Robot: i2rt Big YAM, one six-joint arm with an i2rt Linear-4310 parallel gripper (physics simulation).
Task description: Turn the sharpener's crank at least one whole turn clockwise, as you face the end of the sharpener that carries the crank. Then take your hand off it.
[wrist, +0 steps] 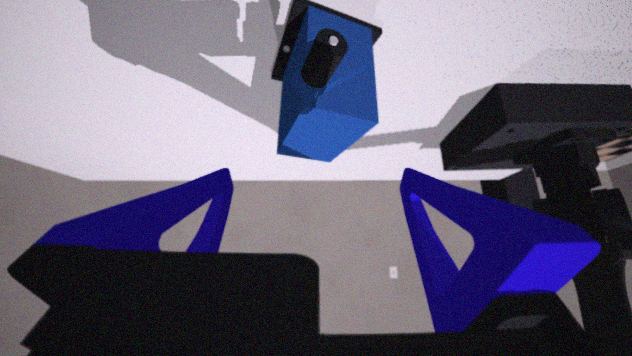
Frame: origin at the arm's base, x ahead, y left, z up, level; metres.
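Seen in the pictures: gripper, fingertip midpoint: (pixel 316 177); arm's base, origin of the base link: (pixel 557 144).
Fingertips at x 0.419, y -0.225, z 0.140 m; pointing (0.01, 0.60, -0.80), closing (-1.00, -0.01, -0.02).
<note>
Offsets run from my fingertips to a thing's top centre. "spot": to the spot under its first point. Level surfaces: height alone.
The blue sharpener {spot: dx -0.023, dy +0.037, dz -0.111 m} (pixel 345 65) is at the top middle of the wrist view, with its dark base plate at its upper end. Its black crank {dx -0.003, dy +0.009, dz -0.079 m} (pixel 319 67) lies across the end face turned towards the camera, slanting from lower left to upper right in the picture. A pale round spot marks the crank's upper end. My gripper (pixel 316 177) is wide open with nothing between its blue fingers. Both fingertips are apart from the crank and the sharpener, which show above them in the picture.
A white table top {dz -0.206 m} (pixel 165 120) spreads behind the sharpener, with arm shadows on it. A large black block-shaped part (pixel 560 105) on dark machinery is at the right. A grey-brown surface with a small white plate (pixel 393 272) shows below the table edge.
</note>
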